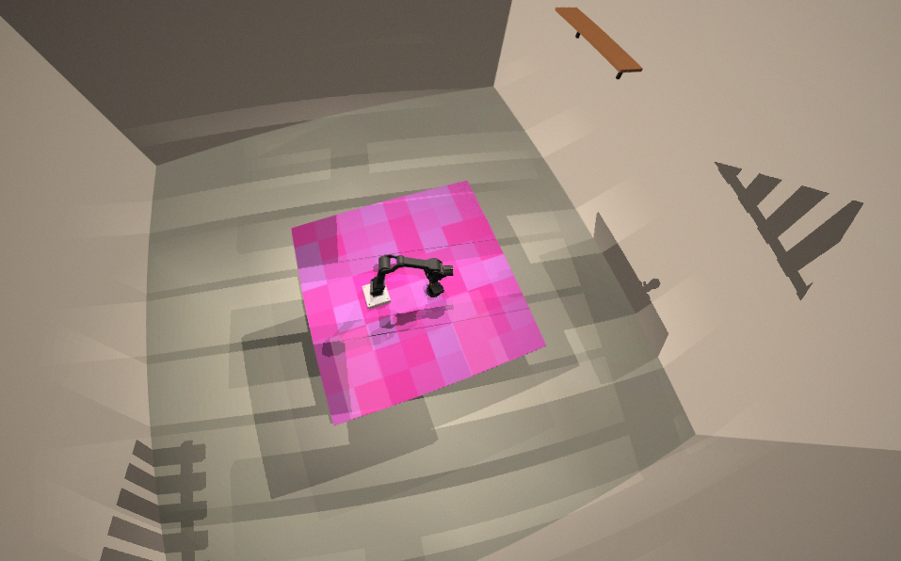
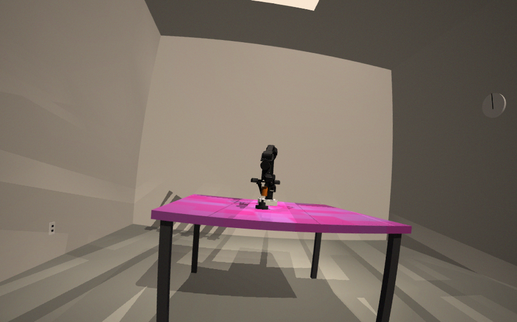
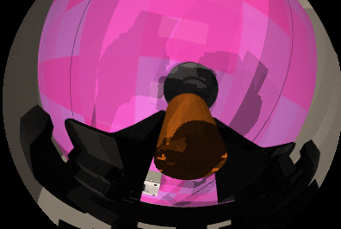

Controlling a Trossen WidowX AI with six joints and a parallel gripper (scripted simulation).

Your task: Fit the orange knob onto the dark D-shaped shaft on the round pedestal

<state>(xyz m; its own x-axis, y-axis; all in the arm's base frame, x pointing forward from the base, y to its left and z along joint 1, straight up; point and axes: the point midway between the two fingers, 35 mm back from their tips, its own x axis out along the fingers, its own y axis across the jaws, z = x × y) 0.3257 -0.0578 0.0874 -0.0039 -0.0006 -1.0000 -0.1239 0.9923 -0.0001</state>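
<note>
Now: the dark round pedestal 10 mm ahead of my gripper tip, 10 mm to the right of it and 60 mm below it. The rest, counted from my gripper tip: orange knob: 20 mm above.
</note>
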